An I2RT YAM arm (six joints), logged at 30 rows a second.
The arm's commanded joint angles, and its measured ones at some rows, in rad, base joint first. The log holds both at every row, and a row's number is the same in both.
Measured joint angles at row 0:
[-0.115 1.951 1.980 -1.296 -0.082 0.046]
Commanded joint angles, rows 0 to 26:
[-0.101 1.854 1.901 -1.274 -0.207 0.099]
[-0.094 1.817 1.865 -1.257 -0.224 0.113]
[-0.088 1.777 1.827 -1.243 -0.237 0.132]
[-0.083 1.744 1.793 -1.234 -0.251 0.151]
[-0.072 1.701 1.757 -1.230 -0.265 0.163]
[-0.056 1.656 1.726 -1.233 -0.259 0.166]
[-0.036 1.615 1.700 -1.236 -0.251 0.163]
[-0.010 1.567 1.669 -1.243 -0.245 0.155]
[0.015 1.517 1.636 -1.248 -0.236 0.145]
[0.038 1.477 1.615 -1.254 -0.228 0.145]
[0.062 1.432 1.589 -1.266 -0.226 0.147]
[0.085 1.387 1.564 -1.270 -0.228 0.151]
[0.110 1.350 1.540 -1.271 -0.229 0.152]
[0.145 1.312 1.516 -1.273 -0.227 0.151]
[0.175 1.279 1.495 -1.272 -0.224 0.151]
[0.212 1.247 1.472 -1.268 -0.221 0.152]
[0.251 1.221 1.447 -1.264 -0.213 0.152]
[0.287 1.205 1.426 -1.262 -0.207 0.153]
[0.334 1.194 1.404 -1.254 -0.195 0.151]
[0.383 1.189 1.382 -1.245 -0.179 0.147]
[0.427 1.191 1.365 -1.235 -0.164 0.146]
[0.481 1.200 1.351 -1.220 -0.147 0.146]
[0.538 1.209 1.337 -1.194 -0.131 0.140]
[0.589 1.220 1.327 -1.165 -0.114 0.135]
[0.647 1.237 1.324 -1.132 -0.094 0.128]
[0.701 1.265 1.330 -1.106 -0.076 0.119]
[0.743 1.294 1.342 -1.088 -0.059 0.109]
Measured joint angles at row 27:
[0.653 1.251 1.344 -1.179 -0.129 0.138]
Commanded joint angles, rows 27 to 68:
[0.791 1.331 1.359 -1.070 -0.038 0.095]
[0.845 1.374 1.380 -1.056 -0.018 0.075]
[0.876 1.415 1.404 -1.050 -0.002 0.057]
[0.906 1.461 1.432 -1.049 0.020 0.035]
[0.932 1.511 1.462 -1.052 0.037 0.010]
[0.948 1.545 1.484 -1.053 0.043 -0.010]
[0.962 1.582 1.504 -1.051 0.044 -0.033]
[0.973 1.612 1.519 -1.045 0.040 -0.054]
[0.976 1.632 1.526 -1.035 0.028 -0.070]
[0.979 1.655 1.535 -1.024 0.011 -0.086]
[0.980 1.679 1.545 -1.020 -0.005 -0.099]
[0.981 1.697 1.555 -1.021 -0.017 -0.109]
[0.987 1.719 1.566 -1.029 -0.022 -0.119]
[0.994 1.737 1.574 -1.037 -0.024 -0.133]
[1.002 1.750 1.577 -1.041 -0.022 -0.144]
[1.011 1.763 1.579 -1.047 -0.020 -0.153]
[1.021 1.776 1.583 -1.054 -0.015 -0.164]
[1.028 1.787 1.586 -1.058 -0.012 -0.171]
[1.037 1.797 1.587 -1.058 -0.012 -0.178]
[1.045 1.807 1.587 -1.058 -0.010 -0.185]
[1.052 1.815 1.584 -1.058 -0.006 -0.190]
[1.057 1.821 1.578 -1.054 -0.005 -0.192]
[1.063 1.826 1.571 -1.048 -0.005 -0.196]
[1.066 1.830 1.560 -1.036 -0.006 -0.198]
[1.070 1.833 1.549 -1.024 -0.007 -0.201]
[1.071 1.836 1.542 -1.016 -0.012 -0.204]
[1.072 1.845 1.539 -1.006 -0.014 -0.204]
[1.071 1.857 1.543 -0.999 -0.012 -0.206]
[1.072 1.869 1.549 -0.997 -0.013 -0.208]
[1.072 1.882 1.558 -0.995 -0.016 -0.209]
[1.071 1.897 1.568 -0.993 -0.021 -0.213]
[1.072 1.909 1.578 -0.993 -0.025 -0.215]
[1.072 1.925 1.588 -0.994 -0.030 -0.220]
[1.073 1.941 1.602 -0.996 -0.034 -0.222]
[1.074 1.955 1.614 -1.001 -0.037 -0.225]
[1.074 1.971 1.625 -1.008 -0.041 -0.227]
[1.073 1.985 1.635 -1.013 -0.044 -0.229]
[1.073 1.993 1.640 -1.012 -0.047 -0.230]
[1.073 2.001 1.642 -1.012 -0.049 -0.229]
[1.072 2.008 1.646 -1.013 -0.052 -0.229]
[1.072 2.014 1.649 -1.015 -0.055 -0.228]
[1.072 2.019 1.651 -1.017 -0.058 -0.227]
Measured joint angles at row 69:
[1.069 2.010 1.633 -1.000 -0.035 -0.215]
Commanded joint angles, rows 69 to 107:
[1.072 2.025 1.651 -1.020 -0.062 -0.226]
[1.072 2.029 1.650 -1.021 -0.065 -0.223]
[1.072 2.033 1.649 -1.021 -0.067 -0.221]
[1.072 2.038 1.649 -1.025 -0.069 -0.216]
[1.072 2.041 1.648 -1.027 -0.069 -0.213]
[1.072 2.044 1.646 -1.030 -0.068 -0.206]
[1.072 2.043 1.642 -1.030 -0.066 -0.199]
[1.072 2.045 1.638 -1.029 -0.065 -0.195]
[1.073 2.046 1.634 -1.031 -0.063 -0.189]
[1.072 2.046 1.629 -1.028 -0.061 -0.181]
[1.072 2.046 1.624 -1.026 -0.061 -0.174]
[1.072 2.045 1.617 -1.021 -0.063 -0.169]
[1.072 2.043 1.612 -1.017 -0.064 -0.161]
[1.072 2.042 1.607 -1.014 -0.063 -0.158]
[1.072 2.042 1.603 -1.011 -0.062 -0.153]
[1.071 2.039 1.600 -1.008 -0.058 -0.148]
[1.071 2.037 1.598 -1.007 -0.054 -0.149]
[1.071 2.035 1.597 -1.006 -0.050 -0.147]
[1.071 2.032 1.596 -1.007 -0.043 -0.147]
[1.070 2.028 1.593 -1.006 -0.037 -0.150]
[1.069 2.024 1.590 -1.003 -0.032 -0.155]
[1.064 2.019 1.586 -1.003 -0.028 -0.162]
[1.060 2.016 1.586 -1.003 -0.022 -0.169]
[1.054 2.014 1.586 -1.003 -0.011 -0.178]
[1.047 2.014 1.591 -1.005 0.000 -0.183]
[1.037 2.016 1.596 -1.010 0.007 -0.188]
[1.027 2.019 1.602 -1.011 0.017 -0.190]
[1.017 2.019 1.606 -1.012 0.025 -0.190]
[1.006 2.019 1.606 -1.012 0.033 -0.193]
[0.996 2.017 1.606 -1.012 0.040 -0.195]
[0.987 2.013 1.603 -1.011 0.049 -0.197]
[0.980 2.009 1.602 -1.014 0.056 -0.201]
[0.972 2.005 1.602 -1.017 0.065 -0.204]
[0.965 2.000 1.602 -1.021 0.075 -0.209]
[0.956 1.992 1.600 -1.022 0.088 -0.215]
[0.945 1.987 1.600 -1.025 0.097 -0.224]
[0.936 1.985 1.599 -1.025 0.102 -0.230]
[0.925 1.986 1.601 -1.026 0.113 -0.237]
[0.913 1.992 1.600 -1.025 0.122 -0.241]
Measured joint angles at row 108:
[0.939 2.014 1.619 -0.994 0.054 -0.211]
